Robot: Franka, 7 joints.
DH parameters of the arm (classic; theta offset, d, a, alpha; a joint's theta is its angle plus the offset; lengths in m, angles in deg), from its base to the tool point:
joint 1: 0 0.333 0 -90
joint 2: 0 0 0 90
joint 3: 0 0.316 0.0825 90
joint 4: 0 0 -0.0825 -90
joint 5: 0 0.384 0 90
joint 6: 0 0 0.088 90
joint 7: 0 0.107 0 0
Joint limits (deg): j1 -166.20..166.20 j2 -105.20..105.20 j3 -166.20..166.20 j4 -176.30..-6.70 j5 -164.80..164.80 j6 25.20..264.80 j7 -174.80..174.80
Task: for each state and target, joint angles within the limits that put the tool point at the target. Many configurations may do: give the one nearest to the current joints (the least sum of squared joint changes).
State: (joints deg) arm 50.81 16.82 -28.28 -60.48 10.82 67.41 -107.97
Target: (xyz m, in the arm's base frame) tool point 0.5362 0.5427 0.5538
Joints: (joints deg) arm 55.78 43.51 -22.29 -42.31 13.68 100.96 -107.97
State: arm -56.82 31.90 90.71 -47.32 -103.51 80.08 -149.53
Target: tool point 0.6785 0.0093 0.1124
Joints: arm -36.64 79.65 66.51 -79.10 -94.26 77.26 -149.53
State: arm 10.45 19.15 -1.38 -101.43 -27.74 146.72 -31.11
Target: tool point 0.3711 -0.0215 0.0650
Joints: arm 5.66 29.00 -6.51 -142.66 -27.31 134.76 -31.11
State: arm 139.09 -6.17 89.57 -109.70 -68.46 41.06 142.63
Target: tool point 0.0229 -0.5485 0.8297
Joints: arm 153.45 -26.40 106.76 -66.70 -86.79 78.52 142.63
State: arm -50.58 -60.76 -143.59 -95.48 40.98 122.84 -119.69
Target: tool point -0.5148 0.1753 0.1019
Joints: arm -59.36 -49.00 -145.46 -111.72 39.01 114.24 -119.69
